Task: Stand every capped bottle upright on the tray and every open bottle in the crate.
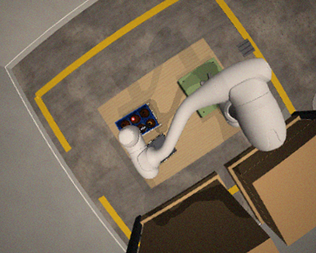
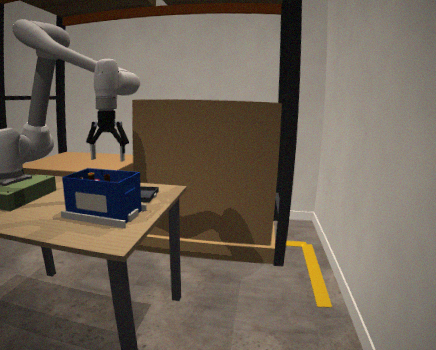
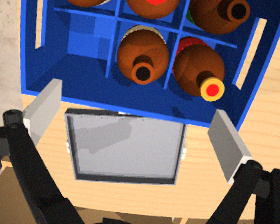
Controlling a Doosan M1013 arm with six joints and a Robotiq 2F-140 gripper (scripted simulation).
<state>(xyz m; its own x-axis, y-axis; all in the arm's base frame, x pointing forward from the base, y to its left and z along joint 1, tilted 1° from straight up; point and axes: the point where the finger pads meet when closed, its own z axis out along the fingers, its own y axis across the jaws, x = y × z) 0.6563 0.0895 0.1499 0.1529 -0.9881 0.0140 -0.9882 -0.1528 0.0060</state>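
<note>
The blue crate is 1 cm ahead of my hand, 6 cm to the right of it and 15 cm below it. The rest, counted from my hand: grey tray 5 cm behind, 22 cm to the left, 22 cm below; then brown capped bottle 8 cm behind, 2 cm to the right, 15 cm below; then uncapped bottle 11 cm ahead, 9 cm to the right, 15 cm below.
</note>
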